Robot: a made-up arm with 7 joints.
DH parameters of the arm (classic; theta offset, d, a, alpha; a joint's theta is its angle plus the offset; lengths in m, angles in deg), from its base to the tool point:
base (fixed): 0 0 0 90
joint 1: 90 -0.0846 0 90
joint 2: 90 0 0 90
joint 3: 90 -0.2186 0 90
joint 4: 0 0 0 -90
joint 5: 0 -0.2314 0 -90
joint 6: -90 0 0 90
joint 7: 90 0 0 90
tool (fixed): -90 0 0 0
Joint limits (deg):
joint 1: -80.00..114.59
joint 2: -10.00..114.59
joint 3: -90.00..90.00
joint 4: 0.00..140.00
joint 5: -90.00..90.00
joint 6: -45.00..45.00
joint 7: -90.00..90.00
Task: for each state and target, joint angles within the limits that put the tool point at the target. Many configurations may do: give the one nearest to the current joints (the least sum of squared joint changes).
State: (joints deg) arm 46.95 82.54 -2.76 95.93 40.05 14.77 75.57
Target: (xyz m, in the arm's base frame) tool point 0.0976 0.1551 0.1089
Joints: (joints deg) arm 36.01 61.31 23.03 137.83 40.05 14.77 75.57
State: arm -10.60 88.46 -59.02 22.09 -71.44 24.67 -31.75
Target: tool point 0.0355 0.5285 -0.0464
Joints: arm 5.41 88.04 -47.94 11.52 -71.44 24.67 -31.75
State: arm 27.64 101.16 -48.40 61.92 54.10 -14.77 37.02
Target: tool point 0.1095 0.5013 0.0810
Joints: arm -11.98 110.03 -27.47 26.09 54.10 -14.77 37.02
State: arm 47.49 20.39 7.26 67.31 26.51 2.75 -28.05
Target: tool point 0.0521 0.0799 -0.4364
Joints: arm -5.93 -1.30 2.99 24.78 26.51 2.75 -28.05
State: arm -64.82 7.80 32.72 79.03 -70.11 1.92 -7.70
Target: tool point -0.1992 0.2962 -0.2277
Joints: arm -73.69 13.94 41.52 69.78 -70.11 1.92 -7.70
